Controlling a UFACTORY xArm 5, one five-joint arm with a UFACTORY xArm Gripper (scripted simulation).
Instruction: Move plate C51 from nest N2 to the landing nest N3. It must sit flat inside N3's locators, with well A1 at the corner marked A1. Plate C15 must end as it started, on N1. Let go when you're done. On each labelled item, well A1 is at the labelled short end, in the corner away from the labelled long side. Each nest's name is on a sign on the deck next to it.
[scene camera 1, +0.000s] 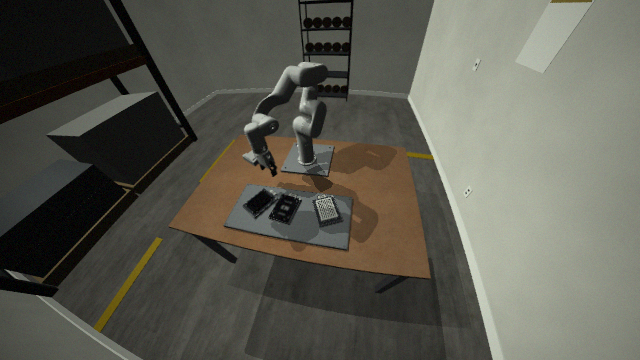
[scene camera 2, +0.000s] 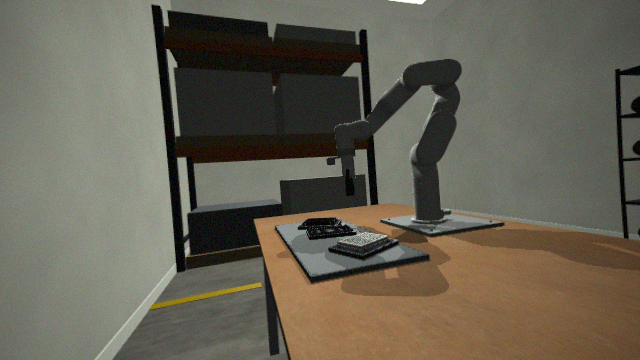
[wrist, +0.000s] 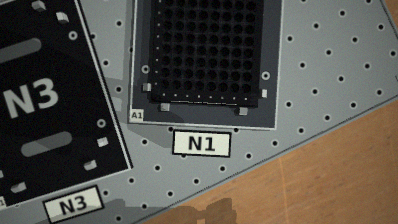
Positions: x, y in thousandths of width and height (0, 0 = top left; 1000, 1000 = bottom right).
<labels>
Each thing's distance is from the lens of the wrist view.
black well plate C15 (wrist: 519, 373): 0.23 m
N1 sign (wrist: 466, 636): 0.26 m
</labels>
